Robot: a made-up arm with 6 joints.
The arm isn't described. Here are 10 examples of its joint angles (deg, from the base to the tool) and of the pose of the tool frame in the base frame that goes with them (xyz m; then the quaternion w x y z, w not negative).
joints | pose
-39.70 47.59 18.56 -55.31 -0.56 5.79 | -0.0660 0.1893 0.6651 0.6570 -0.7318 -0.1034 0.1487
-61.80 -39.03 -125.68 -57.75 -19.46 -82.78 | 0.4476 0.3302 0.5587 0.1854 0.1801 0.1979 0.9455
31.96 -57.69 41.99 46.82 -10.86 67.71 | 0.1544 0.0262 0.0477 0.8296 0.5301 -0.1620 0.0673
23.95 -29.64 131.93 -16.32 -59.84 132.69 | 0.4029 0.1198 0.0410 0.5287 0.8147 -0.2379 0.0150
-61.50 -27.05 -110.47 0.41 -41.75 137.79 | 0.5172 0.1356 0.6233 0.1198 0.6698 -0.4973 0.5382
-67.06 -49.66 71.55 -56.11 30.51 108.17 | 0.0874 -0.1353 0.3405 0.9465 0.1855 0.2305 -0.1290
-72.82 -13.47 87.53 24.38 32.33 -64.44 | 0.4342 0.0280 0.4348 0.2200 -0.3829 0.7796 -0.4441
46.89 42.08 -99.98 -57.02 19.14 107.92 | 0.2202 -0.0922 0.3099 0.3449 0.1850 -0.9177 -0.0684
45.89 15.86 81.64 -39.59 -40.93 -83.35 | -0.1584 0.3220 0.1128 0.1959 -0.8713 -0.4490 -0.0303
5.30 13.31 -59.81 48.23 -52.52 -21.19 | -0.0637 0.0800 0.8145 0.6665 0.1279 0.4562 -0.5756
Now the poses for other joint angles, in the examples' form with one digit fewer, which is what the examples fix.
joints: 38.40 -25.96 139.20 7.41 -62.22 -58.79
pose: 0.405 -0.088 0.095 0.267 0.200 0.914 0.230
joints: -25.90 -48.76 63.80 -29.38 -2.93 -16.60
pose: 0.028 -0.039 0.092 0.658 0.155 -0.732 -0.085
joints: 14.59 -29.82 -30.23 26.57 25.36 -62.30
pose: 0.107 -0.090 0.245 0.679 0.442 -0.549 0.206
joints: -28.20 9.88 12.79 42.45 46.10 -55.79
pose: 0.355 -0.020 0.374 0.466 0.453 -0.460 0.605
